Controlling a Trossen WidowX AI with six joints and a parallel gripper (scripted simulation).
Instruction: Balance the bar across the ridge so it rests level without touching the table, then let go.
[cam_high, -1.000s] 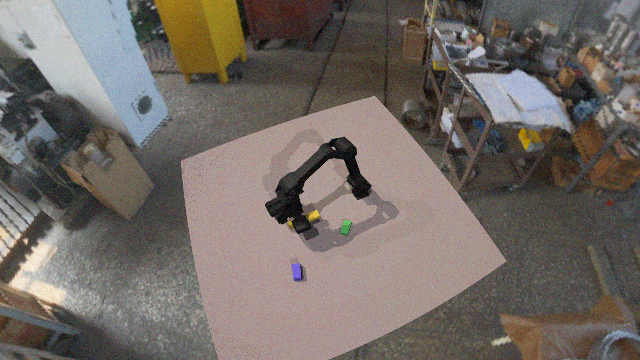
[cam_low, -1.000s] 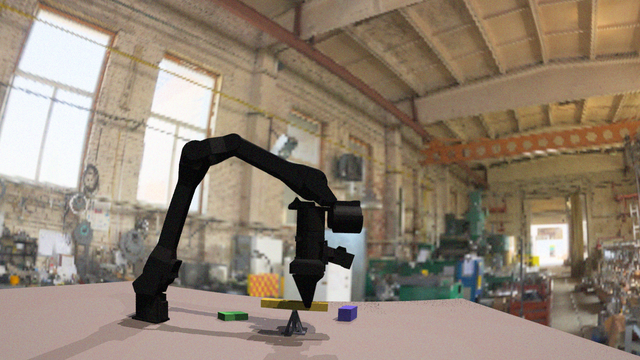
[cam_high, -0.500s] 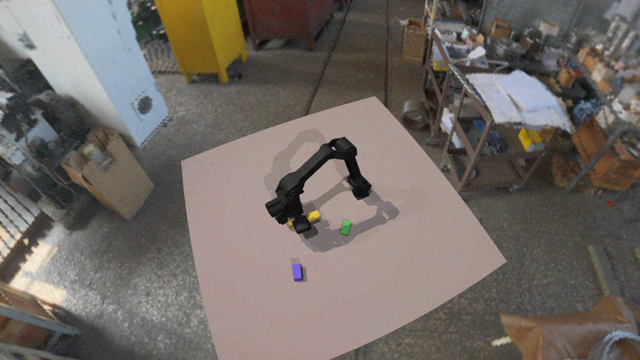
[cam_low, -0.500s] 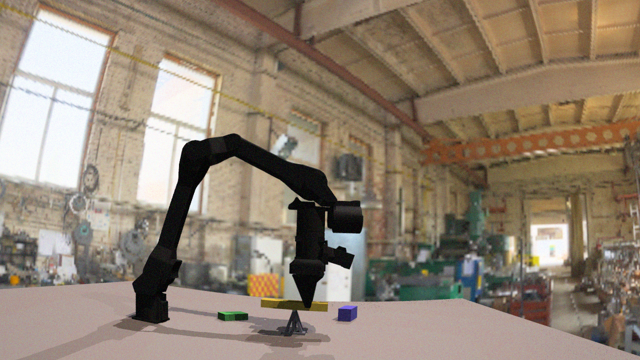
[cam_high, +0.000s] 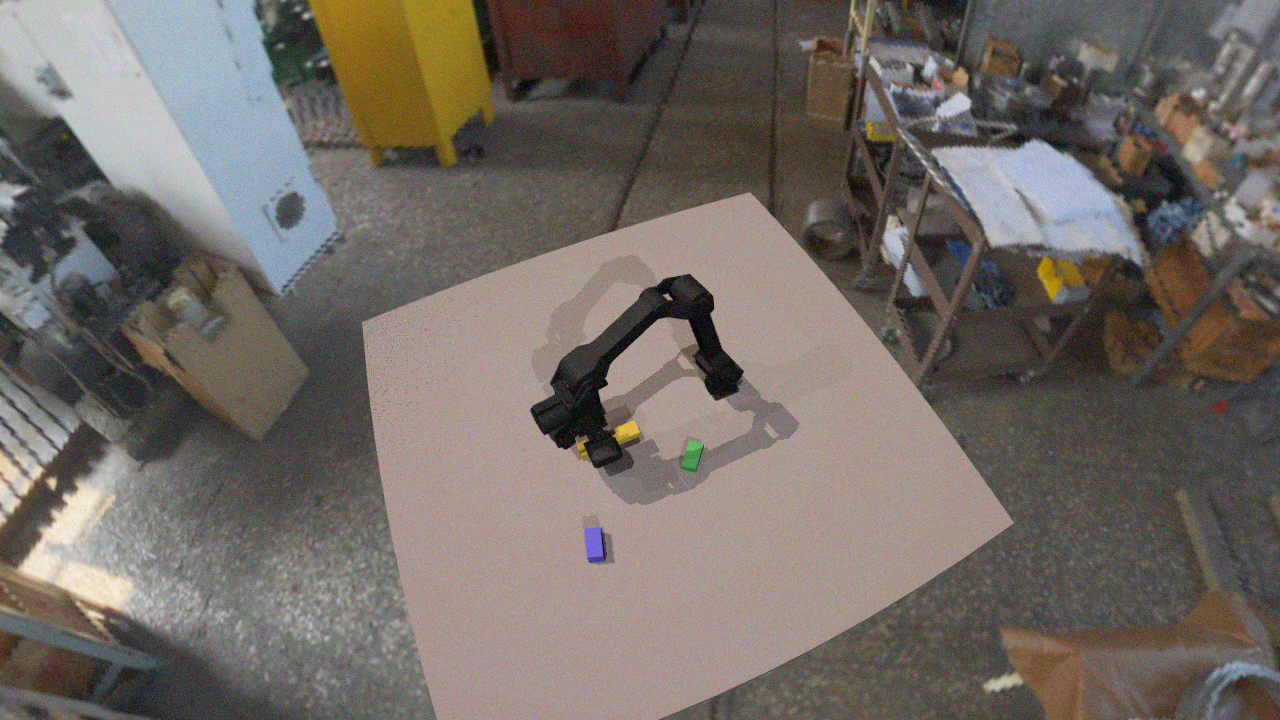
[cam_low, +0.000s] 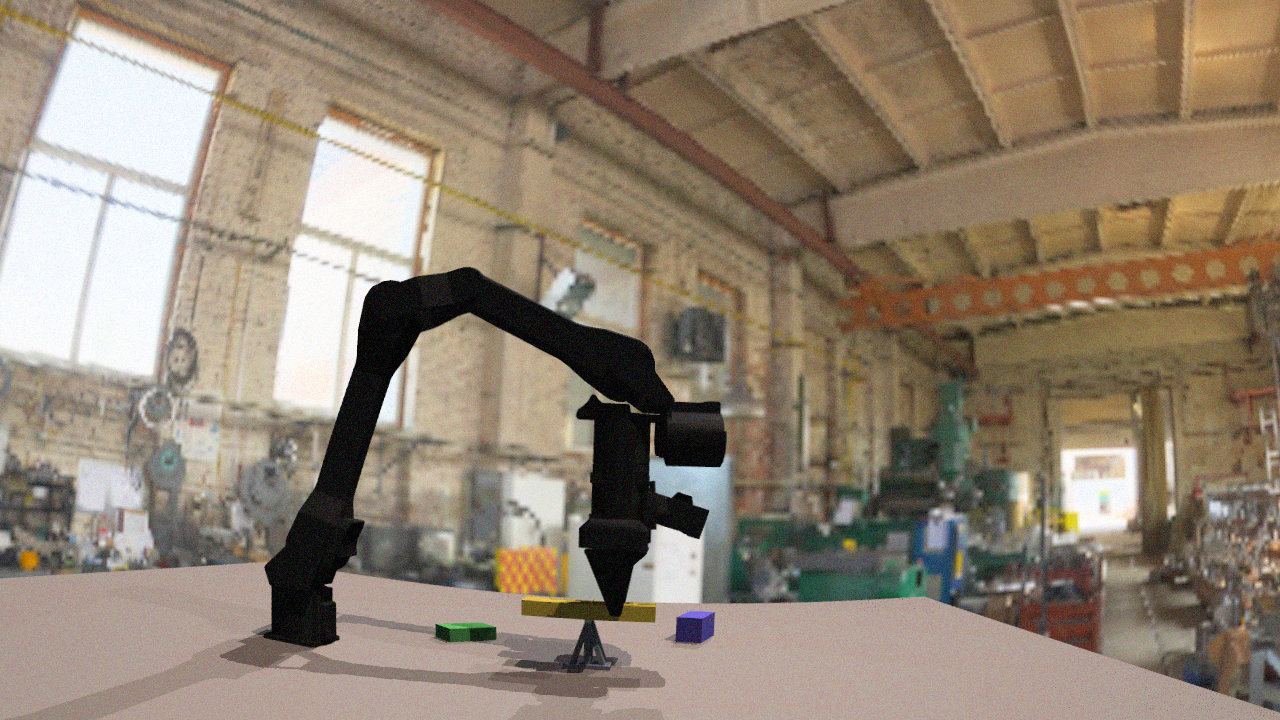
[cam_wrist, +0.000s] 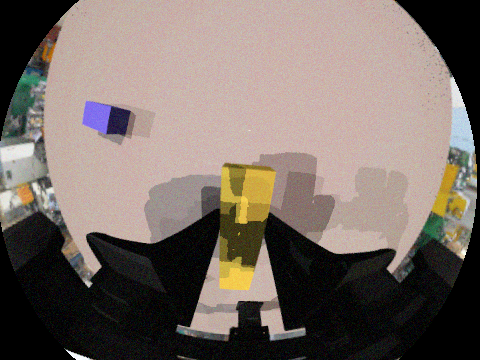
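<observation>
The yellow bar lies 3 cm behind my gripper tip. The rest, counted from my gripper tip: green block 19 cm behind, 8 cm to the left, 5 cm below; purple block 8 cm ahead, 20 cm to the left, 4 cm below.
</observation>
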